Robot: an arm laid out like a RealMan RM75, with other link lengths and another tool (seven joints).
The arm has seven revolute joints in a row. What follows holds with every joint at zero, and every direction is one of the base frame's. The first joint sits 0.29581 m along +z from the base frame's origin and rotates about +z. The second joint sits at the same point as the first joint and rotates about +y. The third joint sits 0.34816 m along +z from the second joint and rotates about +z. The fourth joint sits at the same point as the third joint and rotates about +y. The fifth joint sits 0.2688 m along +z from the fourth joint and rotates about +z. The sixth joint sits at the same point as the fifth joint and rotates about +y. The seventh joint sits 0.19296 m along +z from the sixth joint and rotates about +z. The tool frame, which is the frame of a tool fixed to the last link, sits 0.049 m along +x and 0.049 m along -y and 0.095 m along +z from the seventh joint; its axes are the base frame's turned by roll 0, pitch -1.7 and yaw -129.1 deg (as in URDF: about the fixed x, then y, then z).
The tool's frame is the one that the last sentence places.
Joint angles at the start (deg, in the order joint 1, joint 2, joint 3, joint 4, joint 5, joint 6, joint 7): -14.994 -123.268 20.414 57.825 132.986 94.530 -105.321
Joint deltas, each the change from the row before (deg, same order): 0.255 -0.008 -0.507 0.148 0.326 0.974 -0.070; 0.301 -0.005 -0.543 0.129 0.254 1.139 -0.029; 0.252 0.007 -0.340 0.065 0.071 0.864 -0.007; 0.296 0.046 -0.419 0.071 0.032 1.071 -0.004; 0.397 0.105 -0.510 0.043 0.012 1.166 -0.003; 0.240 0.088 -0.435 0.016 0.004 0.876 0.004; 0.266 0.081 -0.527 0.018 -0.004 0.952 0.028; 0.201 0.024 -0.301 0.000 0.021 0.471 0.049; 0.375 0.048 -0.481 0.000 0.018 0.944 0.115; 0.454 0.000 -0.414 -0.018 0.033 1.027 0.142; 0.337 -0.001 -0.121 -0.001 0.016 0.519 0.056; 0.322 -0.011 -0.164 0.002 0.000 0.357 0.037
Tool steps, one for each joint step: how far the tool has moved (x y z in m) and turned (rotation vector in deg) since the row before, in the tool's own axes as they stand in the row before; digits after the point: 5 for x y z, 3 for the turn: 0.00157 -0.00447 -0.00262 0.420 -0.170 -0.492; 0.00121 -0.00517 -0.00280 0.478 -0.316 -0.519; 0.00049 -0.00394 -0.00198 0.358 -0.329 -0.366; 0.00028 -0.00441 -0.00266 0.403 -0.442 -0.410; 0.00101 -0.00476 -0.00385 0.349 -0.453 -0.521; 0.00033 -0.00316 -0.00280 0.229 -0.385 -0.362; 0.00033 -0.00342 -0.00317 0.198 -0.445 -0.400; 0.00080 -0.00218 -0.00192 0.066 -0.195 -0.257; 0.00100 -0.00442 -0.00324 0.229 -0.407 -0.412; 0.00117 -0.00576 -0.00285 0.363 -0.449 -0.463; 0.00128 -0.00364 -0.00170 0.223 -0.164 -0.297; 0.00161 -0.00282 -0.00190 0.049 -0.104 -0.316
